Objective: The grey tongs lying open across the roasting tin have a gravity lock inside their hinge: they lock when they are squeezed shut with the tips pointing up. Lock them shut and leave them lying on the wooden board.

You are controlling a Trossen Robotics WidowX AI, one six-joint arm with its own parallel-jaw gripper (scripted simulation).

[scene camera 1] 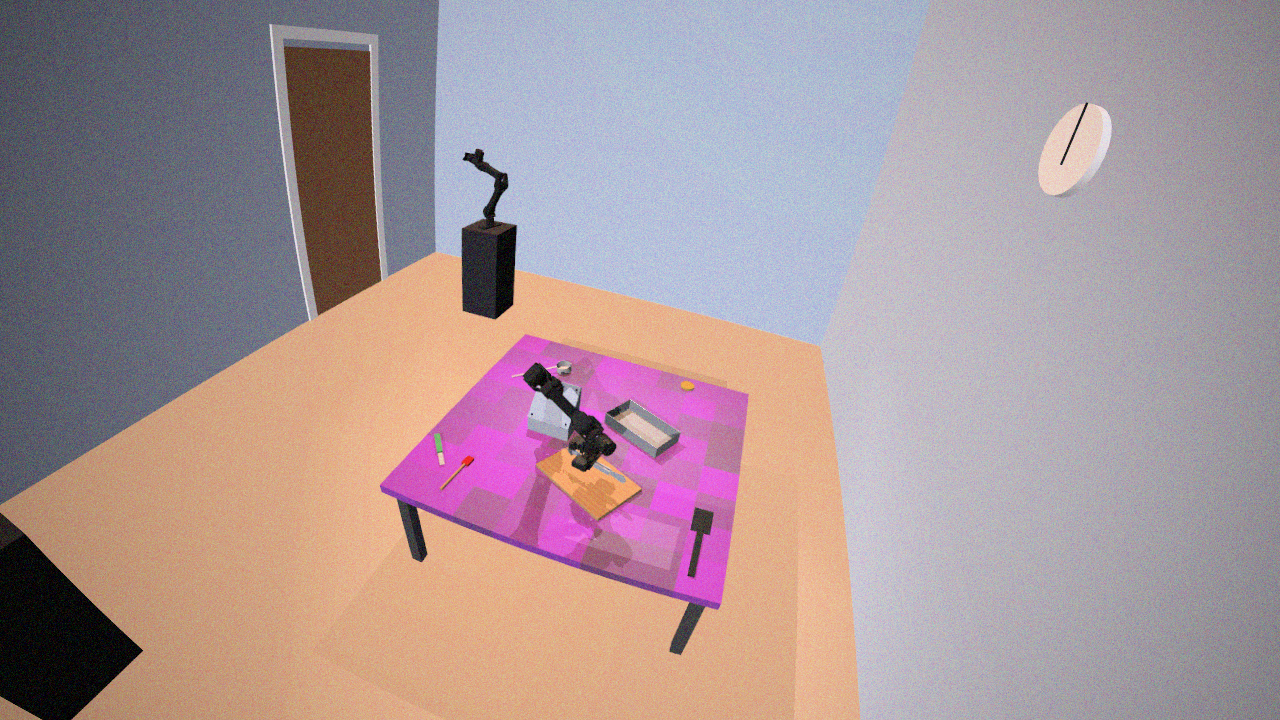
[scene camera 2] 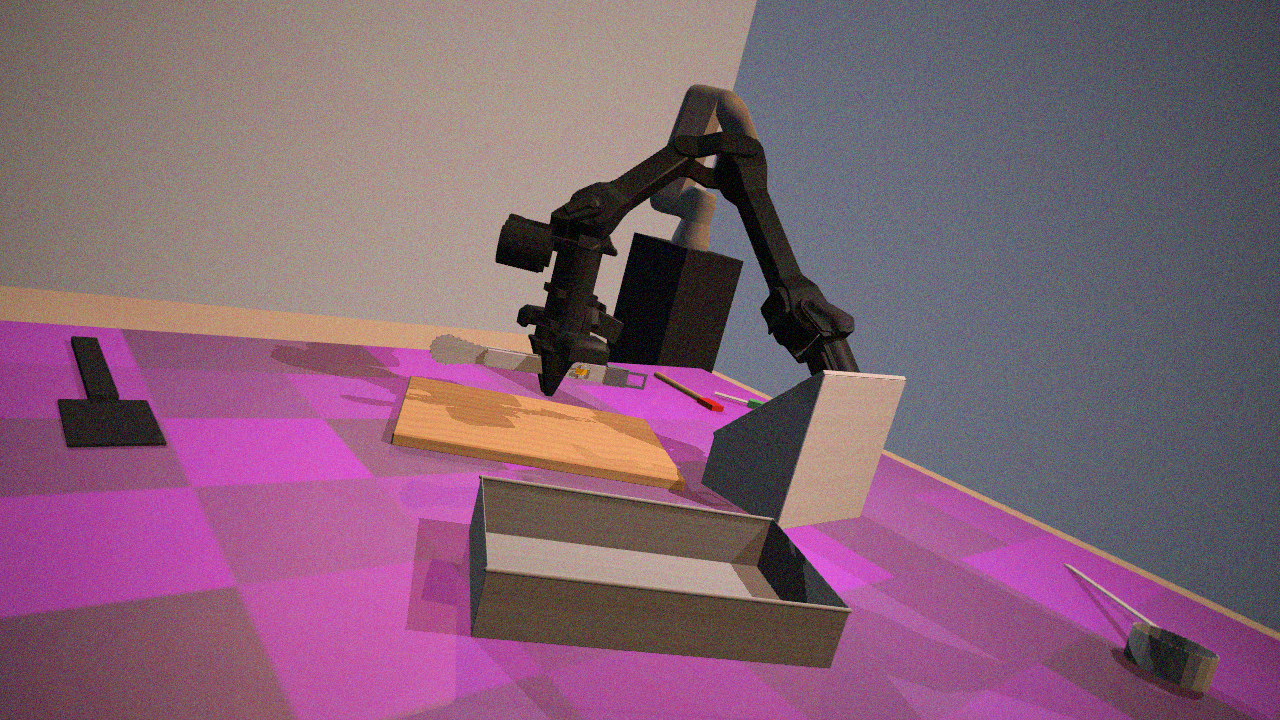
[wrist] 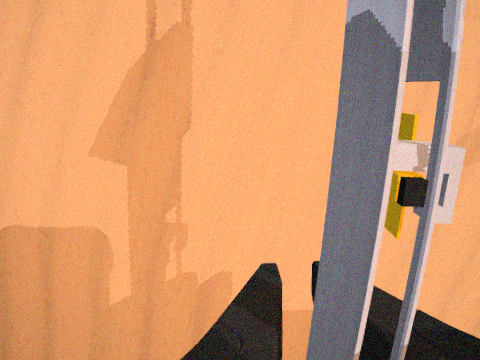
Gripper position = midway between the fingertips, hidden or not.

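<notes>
My gripper [scene camera 2: 546, 394] [scene camera 1: 588, 468] [wrist: 293, 277] in sight. Wooden board [scene camera 2: 438, 416] [scene camera 1: 598, 494] [wrist: 159, 159], visible. Roasting tin [scene camera 2: 548, 564] [scene camera 1: 650, 433], likewise.
</notes>
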